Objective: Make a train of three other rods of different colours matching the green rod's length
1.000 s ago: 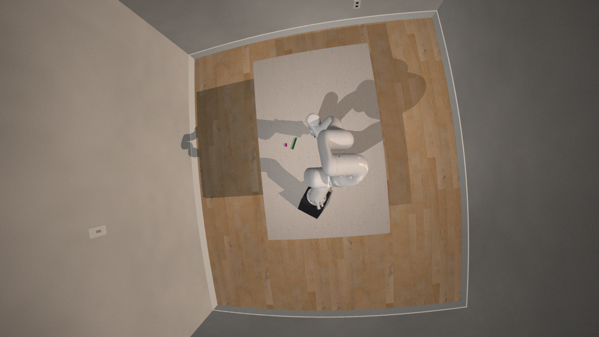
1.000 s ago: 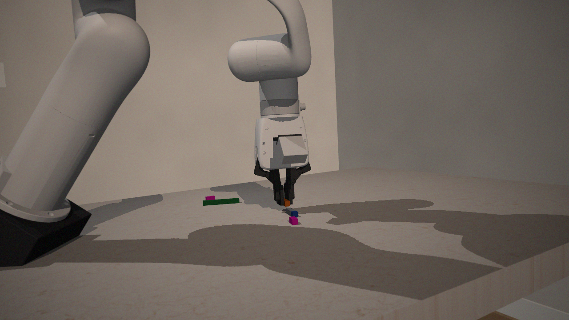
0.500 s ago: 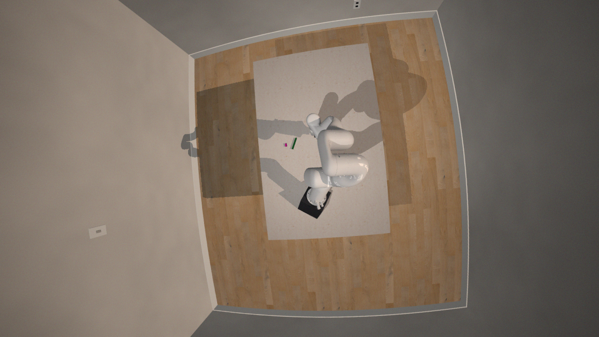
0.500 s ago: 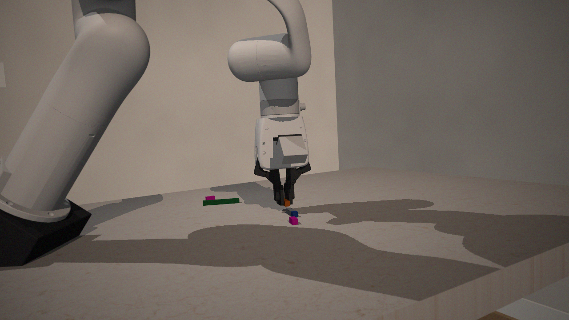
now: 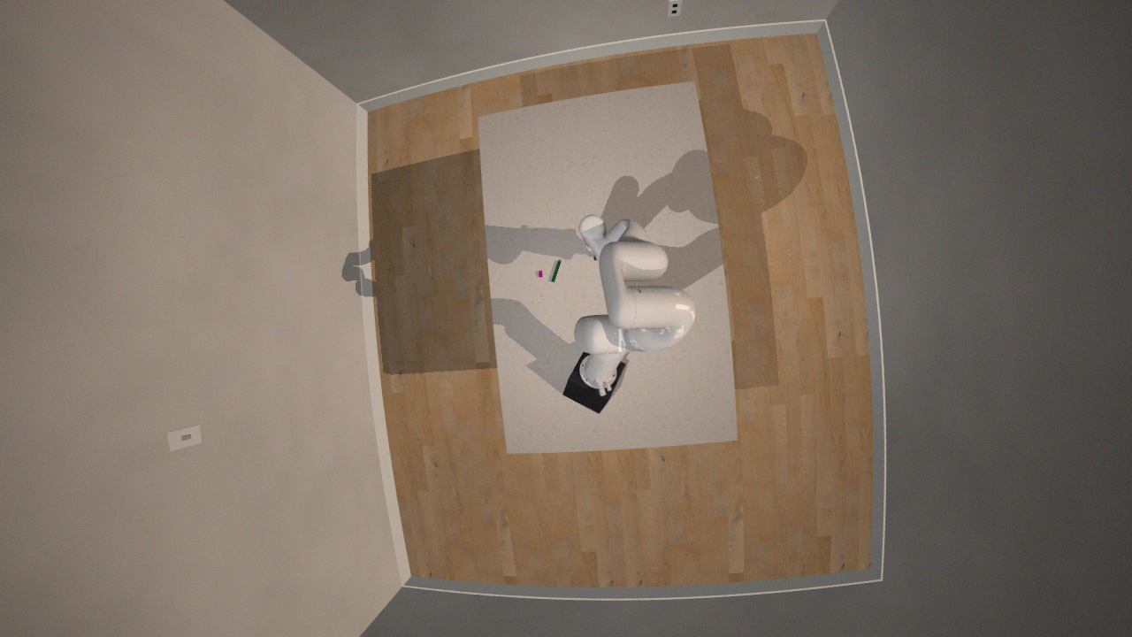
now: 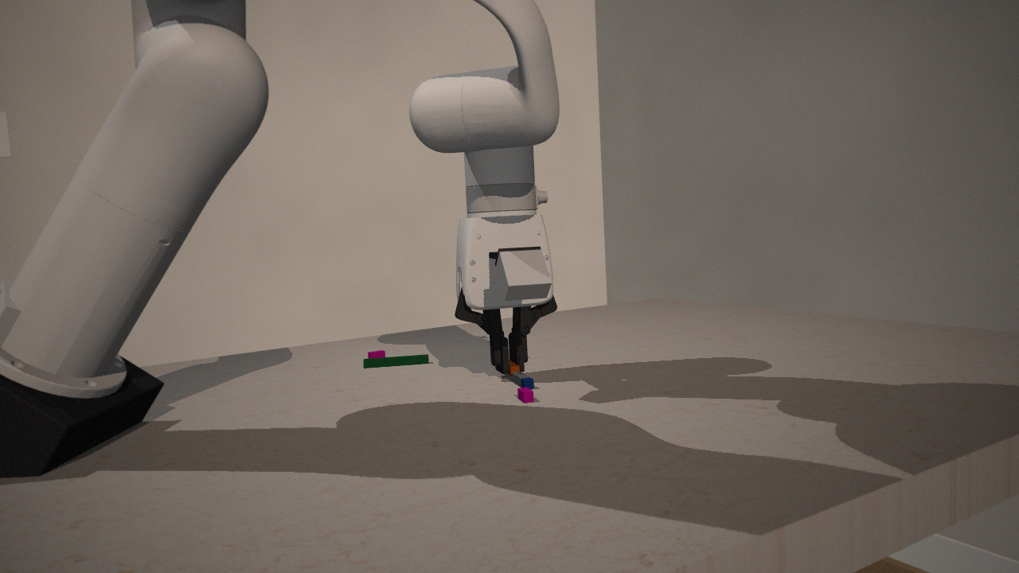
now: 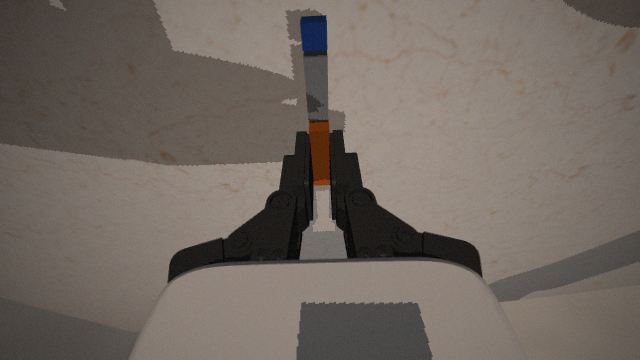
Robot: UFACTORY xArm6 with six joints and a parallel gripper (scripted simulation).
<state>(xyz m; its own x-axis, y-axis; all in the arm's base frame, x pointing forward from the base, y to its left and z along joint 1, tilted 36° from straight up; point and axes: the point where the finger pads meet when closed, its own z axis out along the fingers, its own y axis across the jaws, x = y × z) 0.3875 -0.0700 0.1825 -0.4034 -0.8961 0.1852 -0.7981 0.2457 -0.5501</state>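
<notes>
Now: hand 20 mm past the grey rod, 30 mm to the left of it and 20 mm above it. From my hand the other things lie so: green rod (30 mm behind, 170 mm to the left, 20 mm below); then blue rod (30 mm behind, 50 mm to the right, 20 mm below); then orange rod (20 mm below).
</notes>
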